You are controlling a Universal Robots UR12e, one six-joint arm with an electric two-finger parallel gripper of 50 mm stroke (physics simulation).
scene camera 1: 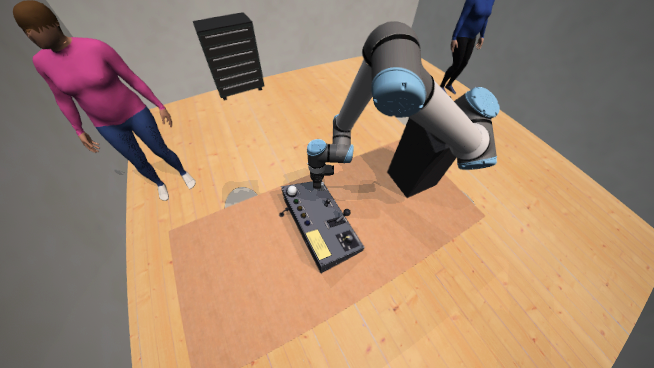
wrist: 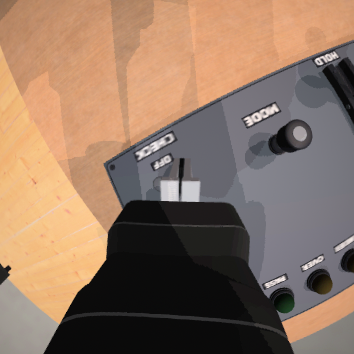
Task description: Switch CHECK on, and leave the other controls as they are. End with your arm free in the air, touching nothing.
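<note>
The dark grey control panel (scene camera 1: 316, 210) (wrist: 215, 210) lies on the brown mat. In the wrist view the CHECK label (wrist: 156, 146) and the OFF label (wrist: 162, 162) show near its corner. A small rounded grey edge (wrist: 157, 183) shows beside the fingers; most of the CHECK control is hidden behind the gripper, so its position cannot be told. My gripper (scene camera 1: 317, 187) (wrist: 181, 168) is shut with nothing between its fingers. It points down over the CHECK end of the panel, with its tips beside the OFF label; whether it touches anything cannot be told.
The MODE knob (wrist: 295, 135) stands upright beside the gripper. The HOLD lever (scene camera 1: 346, 213), a white dome (scene camera 1: 291, 190), coloured buttons, including a green one (wrist: 283, 301), and a yellow note (scene camera 1: 318, 244) are on the panel. Two people and a drawer cabinet (scene camera 1: 232, 57) stand farther off.
</note>
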